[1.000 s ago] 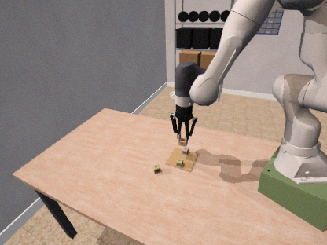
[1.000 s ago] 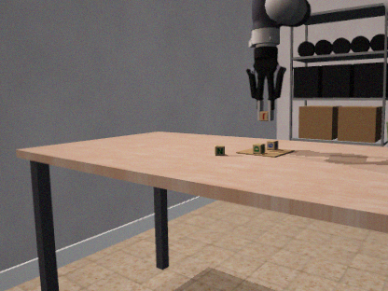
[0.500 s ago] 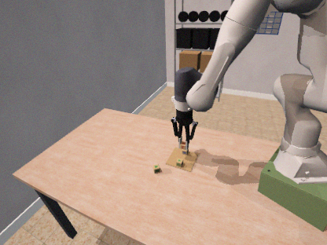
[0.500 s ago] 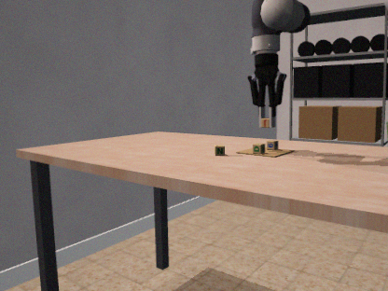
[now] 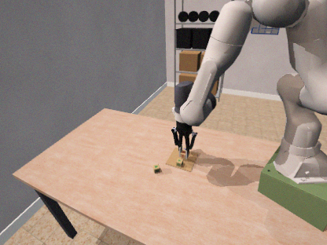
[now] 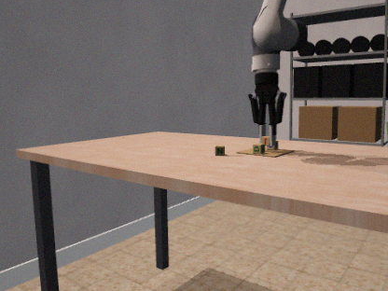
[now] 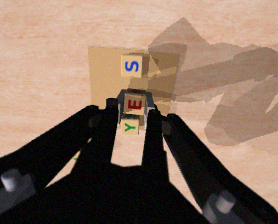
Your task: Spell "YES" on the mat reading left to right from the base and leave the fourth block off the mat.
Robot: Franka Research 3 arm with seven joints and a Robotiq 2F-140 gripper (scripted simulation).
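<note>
My hand is 6 cm above the tan mat and 1 cm short of it. From my hand the other things lie so: E block: 2 cm below; S block: 5 cm to the right, 4 cm below; Y block: 5 cm to the left, 4 cm below, 1 cm ahead.
</note>
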